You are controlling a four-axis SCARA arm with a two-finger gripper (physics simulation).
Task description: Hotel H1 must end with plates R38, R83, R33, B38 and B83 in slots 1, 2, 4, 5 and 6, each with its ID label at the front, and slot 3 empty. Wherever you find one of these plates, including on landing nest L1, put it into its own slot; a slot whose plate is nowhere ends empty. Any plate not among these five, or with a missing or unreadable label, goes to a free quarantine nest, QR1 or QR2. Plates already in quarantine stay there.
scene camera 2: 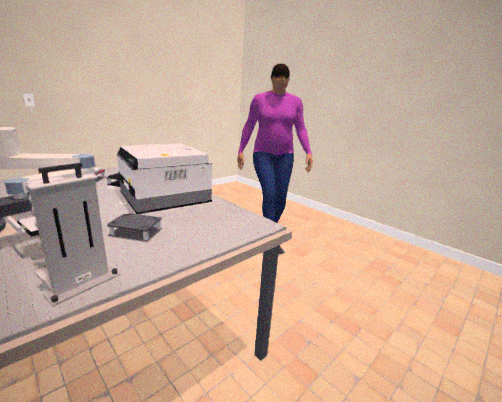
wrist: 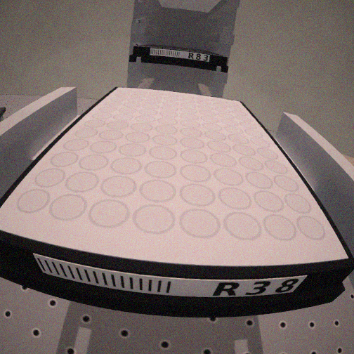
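In the wrist view my gripper (wrist: 178,113) is shut on plate R38 (wrist: 160,192), which has a pale top, black edges and its label facing the camera. Beyond its far end stands grey hotel H1 (wrist: 182,30), with dark plate R83 (wrist: 180,53) in one slot, label facing the camera; I cannot tell which slot. The held plate is outside the hotel and hides its lower part. In scene camera 2 the hotel (scene camera 2: 75,227) shows its back panel, which hides its slots; the gripper cannot be made out clearly behind it.
A white and grey instrument (scene camera 2: 165,175) stands at the back of the table (scene camera 2: 200,225). A low dark nest (scene camera 2: 135,222) on clear feet is right of the hotel. Pale arm links (scene camera 2: 45,161) reach in behind the hotel. A person (scene camera 2: 278,122) in purple stands beyond the table.
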